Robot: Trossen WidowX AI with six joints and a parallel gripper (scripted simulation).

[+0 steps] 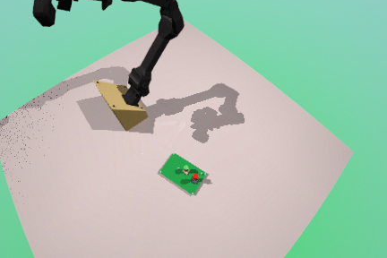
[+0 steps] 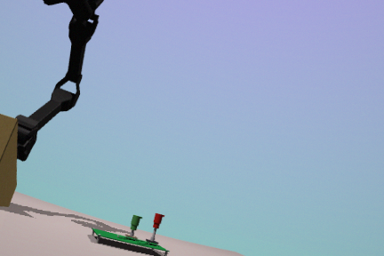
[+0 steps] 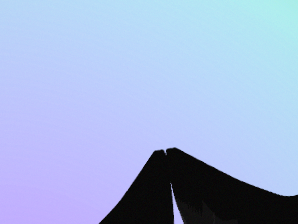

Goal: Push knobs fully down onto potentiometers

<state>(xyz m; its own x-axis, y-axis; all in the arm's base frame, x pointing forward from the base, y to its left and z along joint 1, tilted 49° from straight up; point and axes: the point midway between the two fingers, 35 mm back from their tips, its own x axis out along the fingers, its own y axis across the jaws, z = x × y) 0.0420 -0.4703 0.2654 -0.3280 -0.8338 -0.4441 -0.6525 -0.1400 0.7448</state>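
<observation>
My gripper tip is now 410 mm short of the green knob, 190 mm to the right of it and 580 mm above it. From my gripper tip the other things lie so: red knob 450 mm ahead, 200 mm to the left, 560 mm below.
</observation>
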